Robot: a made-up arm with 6 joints.
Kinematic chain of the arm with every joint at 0, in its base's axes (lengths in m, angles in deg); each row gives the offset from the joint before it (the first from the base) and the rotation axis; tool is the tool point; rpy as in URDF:
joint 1: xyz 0 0 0.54 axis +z
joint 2: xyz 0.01 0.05 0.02 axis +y
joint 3: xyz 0 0.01 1.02 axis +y
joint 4: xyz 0 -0.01 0.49 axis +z
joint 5: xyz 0 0.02 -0.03 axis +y
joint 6: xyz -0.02 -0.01 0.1 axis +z
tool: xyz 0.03 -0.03 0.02 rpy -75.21 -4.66 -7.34
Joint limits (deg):
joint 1: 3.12..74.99
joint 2: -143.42..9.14
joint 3: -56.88..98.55
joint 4: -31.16..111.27
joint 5: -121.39..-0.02
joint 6: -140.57..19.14
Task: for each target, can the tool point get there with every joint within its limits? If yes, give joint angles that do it. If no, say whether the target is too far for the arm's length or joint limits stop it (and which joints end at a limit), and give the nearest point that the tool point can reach.
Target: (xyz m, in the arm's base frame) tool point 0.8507 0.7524 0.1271
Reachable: no: joint limits stop it (at a limit: joint 2, joint 3, joint 4) | nearest point 0.5260 0.4652 1.3473 | short by 1.295 m
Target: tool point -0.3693 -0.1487 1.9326
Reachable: yes | joints 16.24 -11.41 -6.01 34.47 -90.80 -75.41
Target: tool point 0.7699 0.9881 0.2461
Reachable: no: joint limits stop it (at a limit: joint 2, joint 3, joint 4) | nearest point 0.4355 0.5589 1.3499 | short by 1.231 m
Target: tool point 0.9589 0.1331 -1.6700
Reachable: no: too far | nearest point -0.0657 -0.3638 -0.7745 | short by 1.449 m
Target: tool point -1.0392 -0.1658 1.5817
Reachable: yes | joints 9.81 -49.96 28.02 5.67 -76.28 -82.16
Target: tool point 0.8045 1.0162 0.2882
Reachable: no: joint limits stop it (at a limit: joint 2, joint 3, joint 4) | nearest point 0.4411 0.5572 1.3510 | short by 1.213 m
